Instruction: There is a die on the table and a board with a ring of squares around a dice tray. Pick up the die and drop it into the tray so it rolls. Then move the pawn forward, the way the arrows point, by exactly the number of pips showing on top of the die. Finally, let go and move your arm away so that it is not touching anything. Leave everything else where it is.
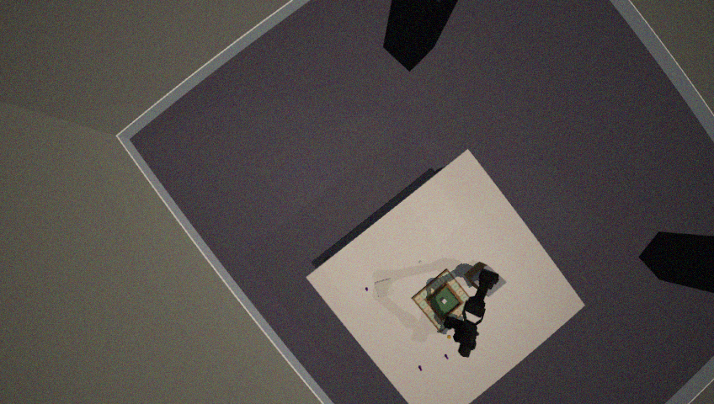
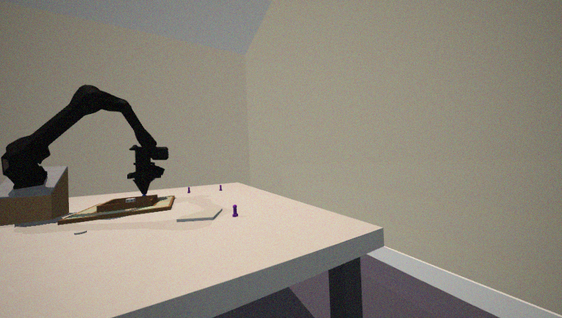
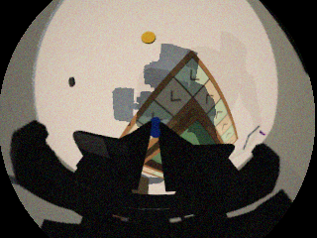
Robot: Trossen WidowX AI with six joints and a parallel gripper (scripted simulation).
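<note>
My gripper tip is 1 cm below the blue pawn. Also, from my gripper tip: green dice tray (11 cm to the right, 4 cm behind, 3 cm below); white die (12 cm to the right, 4 cm behind, 1 cm below); yellow disc (11 cm ahead, 8 cm to the left, 3 cm below).
</note>
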